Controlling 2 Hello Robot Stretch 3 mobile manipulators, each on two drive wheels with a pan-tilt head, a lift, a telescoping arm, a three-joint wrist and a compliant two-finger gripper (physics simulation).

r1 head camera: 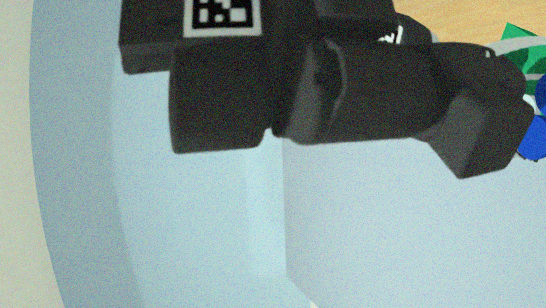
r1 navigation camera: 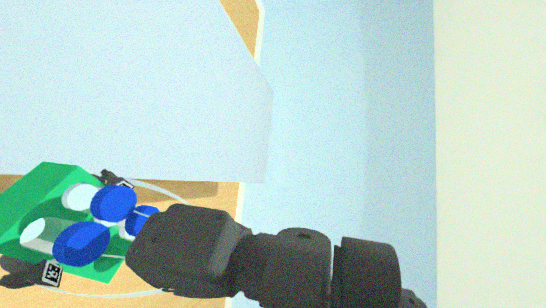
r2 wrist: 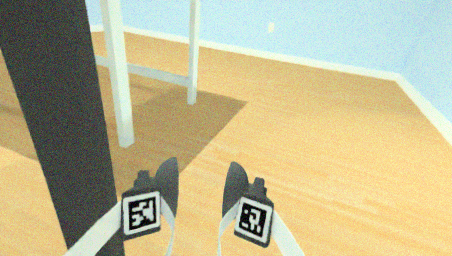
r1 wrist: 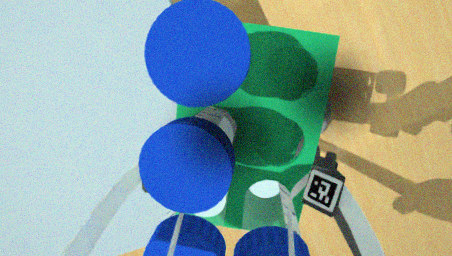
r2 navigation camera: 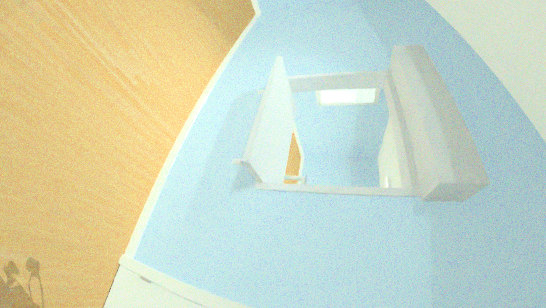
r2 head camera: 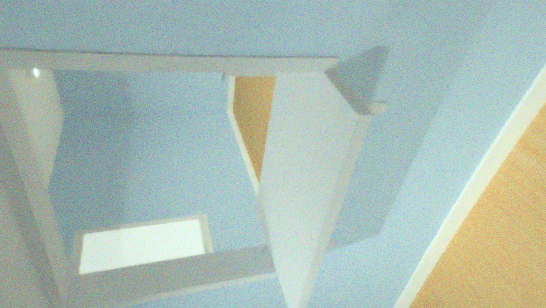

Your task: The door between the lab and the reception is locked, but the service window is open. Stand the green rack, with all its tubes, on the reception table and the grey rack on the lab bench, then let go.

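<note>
The green rack (r1 head camera: 517,31) (r1 navigation camera: 35,200) (r1 wrist: 327,50) is held in r1's gripper (r1 navigation camera: 67,225) (r1 wrist: 232,177), whose fingers are shut on its two sides. Several blue-capped tubes (r1 head camera: 534,139) (r1 navigation camera: 114,203) (r1 wrist: 197,52) stand in it. In the r1 wrist view the rack overlaps the edge of a pale top (r1 head camera: 400,225) (r1 navigation camera: 125,90) (r1 wrist: 65,100), with wooden floor at the right; its height above them is unclear. r2's gripper (r2 wrist: 201,185) is open and empty above the floor. The service window's frame (r2 head camera: 150,62) (r2 navigation camera: 340,191) surrounds an open hole. The grey rack does not show.
A pale panel (r2 head camera: 310,150) (r2 navigation camera: 272,130) stands out at one side of the service window, and a thick pale ledge (r2 navigation camera: 430,120) at the other. White table legs (r2 wrist: 117,75) and a dark post (r2 wrist: 60,125) stand at the left of r2's wrist view.
</note>
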